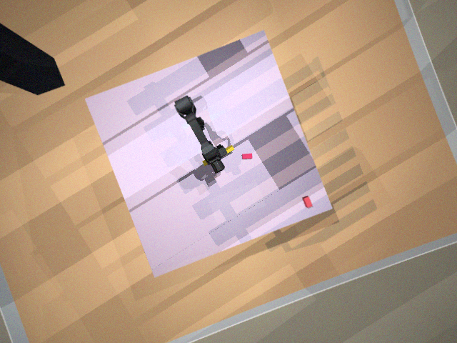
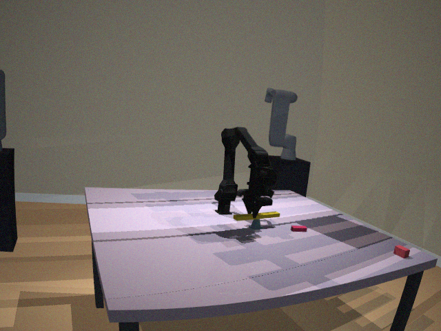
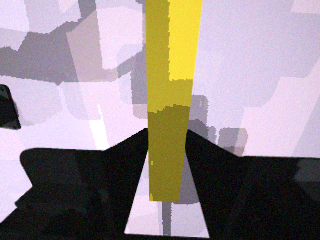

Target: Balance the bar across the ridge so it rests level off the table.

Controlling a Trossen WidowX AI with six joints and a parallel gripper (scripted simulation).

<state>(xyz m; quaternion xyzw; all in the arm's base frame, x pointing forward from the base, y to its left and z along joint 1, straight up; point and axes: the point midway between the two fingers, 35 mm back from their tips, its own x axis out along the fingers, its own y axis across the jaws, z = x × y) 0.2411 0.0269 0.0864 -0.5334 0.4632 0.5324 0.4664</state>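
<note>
Now: the yellow bar 30 mm to the left of my gripper tip. The rest, counted from my gripper tip: flat red block 70 mm ahead, 210 mm to the left, 40 mm below; then teal ridge 30 mm to the left, 10 mm below.
</note>
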